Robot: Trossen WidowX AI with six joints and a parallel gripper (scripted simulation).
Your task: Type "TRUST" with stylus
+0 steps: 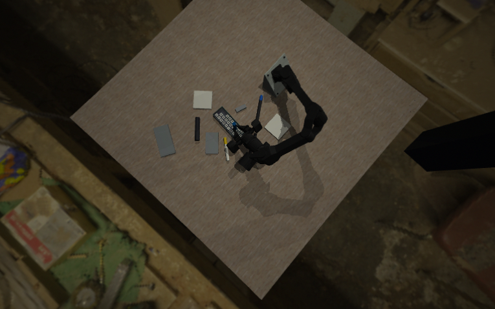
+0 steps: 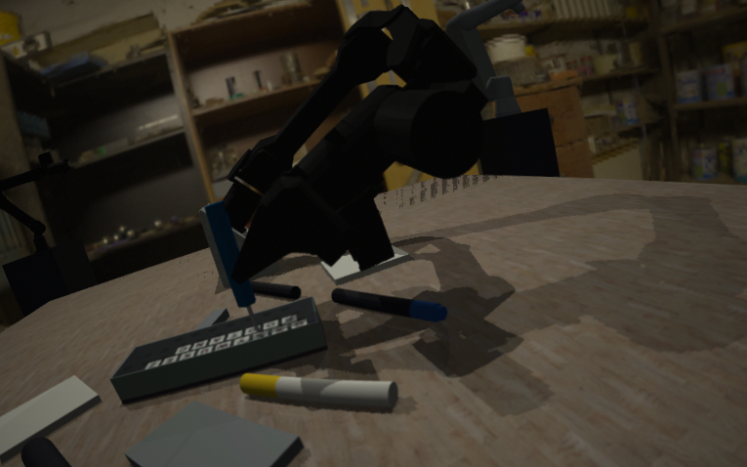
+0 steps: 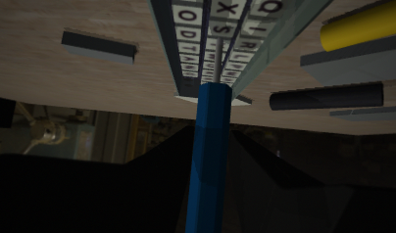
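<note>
My gripper tip is now 90 mm short of the yellow-capped marker, 70 mm above it and 30 mm to the right of it. Also, from my gripper tip: blue stylus: 10 mm below.
</note>
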